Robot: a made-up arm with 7 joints. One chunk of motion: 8 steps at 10 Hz.
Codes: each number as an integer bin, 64 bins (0 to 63) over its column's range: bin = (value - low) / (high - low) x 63, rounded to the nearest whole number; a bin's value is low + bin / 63 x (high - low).
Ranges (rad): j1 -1.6..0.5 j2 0..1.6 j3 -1.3..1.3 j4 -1.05..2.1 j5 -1.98..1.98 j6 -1.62..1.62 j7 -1.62..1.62
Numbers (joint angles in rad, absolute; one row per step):
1: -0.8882 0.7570 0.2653 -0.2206 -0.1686 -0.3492 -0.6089
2: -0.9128 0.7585 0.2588 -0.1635 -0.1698 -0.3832 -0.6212
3: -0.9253 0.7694 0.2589 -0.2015 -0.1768 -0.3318 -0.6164
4: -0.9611 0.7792 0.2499 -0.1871 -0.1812 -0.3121 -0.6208
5: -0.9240 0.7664 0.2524 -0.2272 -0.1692 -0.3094 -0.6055
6: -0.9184 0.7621 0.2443 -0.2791 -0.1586 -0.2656 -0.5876
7: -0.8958 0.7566 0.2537 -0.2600 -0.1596 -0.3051 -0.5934
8: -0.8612 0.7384 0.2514 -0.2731 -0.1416 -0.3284 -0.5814
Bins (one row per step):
1: 21 30 38 17 29 25 20
2: 21 30 38 18 29 24 19
3: 20 30 38 17 29 25 20
4: 19 31 38 17 29 25 19
5: 20 30 38 16 29 25 20
6: 20 30 37 15 29 26 20
7: 21 30 38 16 29 26 20
8: 22 29 38 16 29 25 20

